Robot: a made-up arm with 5 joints.
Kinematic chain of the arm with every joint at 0, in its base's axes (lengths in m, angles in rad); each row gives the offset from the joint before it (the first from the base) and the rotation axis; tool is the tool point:
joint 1: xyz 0 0 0.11 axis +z
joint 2: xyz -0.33 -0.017 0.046 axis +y
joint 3: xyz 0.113 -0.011 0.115 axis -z
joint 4: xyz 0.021 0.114 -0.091 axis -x
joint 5: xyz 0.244 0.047 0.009 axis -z
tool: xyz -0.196 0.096 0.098
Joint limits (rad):
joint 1: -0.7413..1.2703
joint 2: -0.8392..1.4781
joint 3: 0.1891..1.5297
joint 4: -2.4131..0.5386
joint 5: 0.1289..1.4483
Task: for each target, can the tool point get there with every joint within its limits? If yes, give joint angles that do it. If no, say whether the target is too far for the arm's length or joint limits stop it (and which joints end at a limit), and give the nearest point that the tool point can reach.
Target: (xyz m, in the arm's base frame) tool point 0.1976 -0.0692 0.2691
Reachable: yes | joints 0.4571 0.2924 1.3374 -0.5428 0.7642
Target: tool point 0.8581 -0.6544 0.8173
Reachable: no: too far | nearest point 0.2500 -0.3921 0.6015 | short by 0.697 m
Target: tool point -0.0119 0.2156 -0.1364
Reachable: yes | joints 0.9422 0.7887 0.5403 -0.0608 1.2627
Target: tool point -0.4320 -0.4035 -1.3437
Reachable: no: too far | nearest point -0.2155 -0.2013 -0.4660 | short by 0.926 m
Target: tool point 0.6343 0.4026 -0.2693
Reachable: no: joint limits stop it (at a limit: joint 1, joint 3) | nearest point 0.2445 0.1838 -0.1563 | short by 0.461 m
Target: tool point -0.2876 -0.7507 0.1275
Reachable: no: joint limits stop it (at a limit: joint 2, joint 3, joint 5) | nearest point -0.2027 -0.5292 0.2214 | short by 0.255 m
